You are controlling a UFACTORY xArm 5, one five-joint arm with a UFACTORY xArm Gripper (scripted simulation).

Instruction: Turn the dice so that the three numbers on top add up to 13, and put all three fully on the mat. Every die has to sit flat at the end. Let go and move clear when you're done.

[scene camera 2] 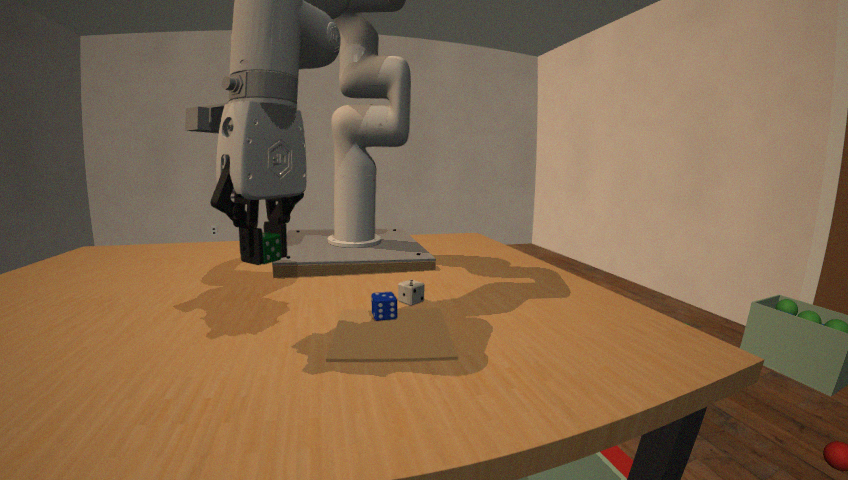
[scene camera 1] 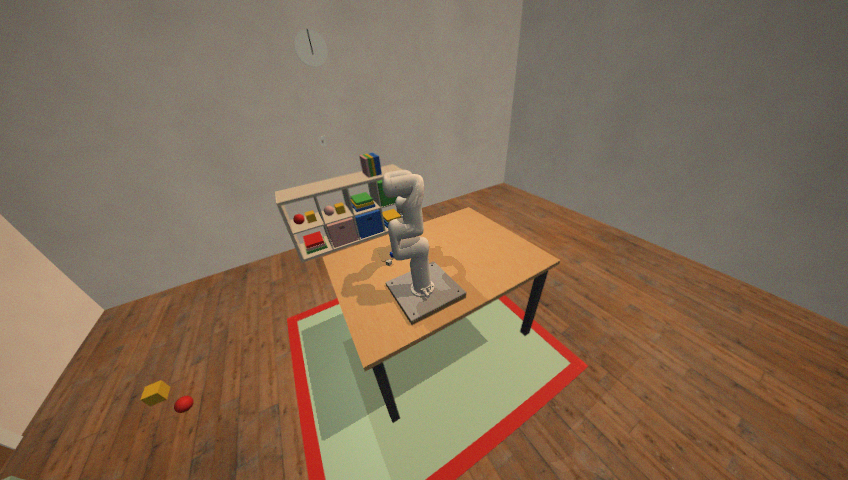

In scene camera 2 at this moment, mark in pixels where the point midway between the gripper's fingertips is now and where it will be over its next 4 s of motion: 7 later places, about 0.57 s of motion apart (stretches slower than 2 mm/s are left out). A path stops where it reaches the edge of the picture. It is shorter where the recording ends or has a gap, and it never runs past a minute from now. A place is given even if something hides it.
The gripper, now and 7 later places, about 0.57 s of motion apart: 264,259; 264,266; 264,272; 263,274; 262,272; 260,269; 259,269; 261,297
